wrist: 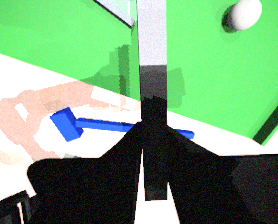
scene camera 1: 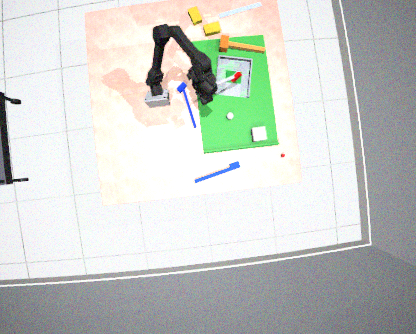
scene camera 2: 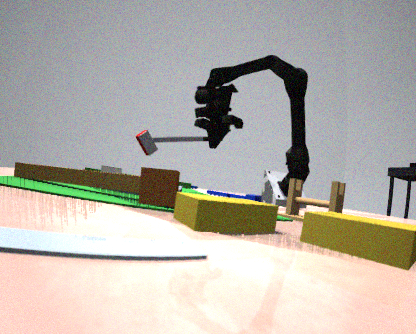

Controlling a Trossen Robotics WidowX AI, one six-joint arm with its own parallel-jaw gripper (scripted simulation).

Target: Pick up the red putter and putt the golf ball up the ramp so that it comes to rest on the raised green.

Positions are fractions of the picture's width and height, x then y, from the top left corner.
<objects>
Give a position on a green mat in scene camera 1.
At 0.53,0.40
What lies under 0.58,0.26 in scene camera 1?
A ramp.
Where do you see a green mat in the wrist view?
0.77,0.33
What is my gripper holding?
A red putter.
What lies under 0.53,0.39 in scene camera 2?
My gripper.
</objects>
